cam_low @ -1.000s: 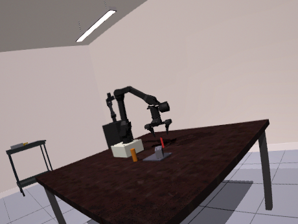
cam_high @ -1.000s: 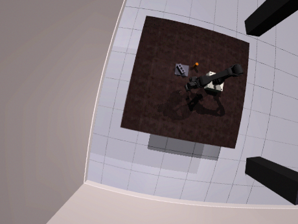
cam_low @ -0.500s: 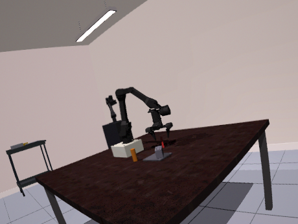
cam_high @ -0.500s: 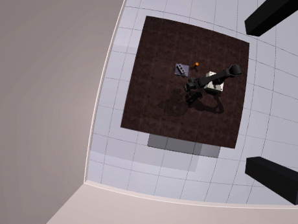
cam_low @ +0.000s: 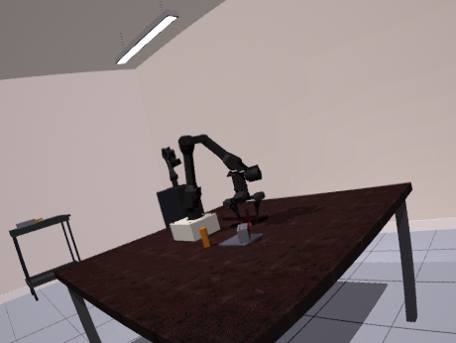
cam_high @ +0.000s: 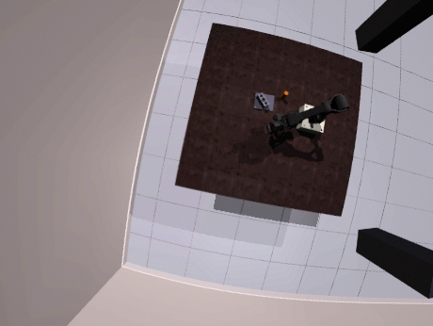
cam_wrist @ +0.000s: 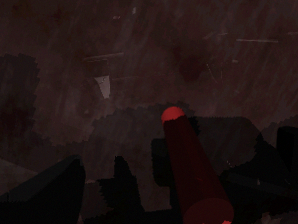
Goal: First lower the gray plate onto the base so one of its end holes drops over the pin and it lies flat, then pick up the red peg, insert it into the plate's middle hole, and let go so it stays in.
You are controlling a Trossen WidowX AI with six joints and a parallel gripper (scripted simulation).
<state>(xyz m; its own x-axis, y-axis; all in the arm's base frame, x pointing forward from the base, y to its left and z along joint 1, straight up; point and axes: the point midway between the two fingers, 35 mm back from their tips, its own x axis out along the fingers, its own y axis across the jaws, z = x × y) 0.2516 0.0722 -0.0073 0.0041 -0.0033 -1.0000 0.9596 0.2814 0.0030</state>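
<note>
The gray plate lies 20 cm to the right of my gripper tip and 9 cm ahead of it. Round my gripper tip: red peg right at my gripper tip; then orange cylinder 25 cm to the right, 7 cm behind; then gray base 19 cm to the right, 8 cm ahead, 3 cm below.
</note>
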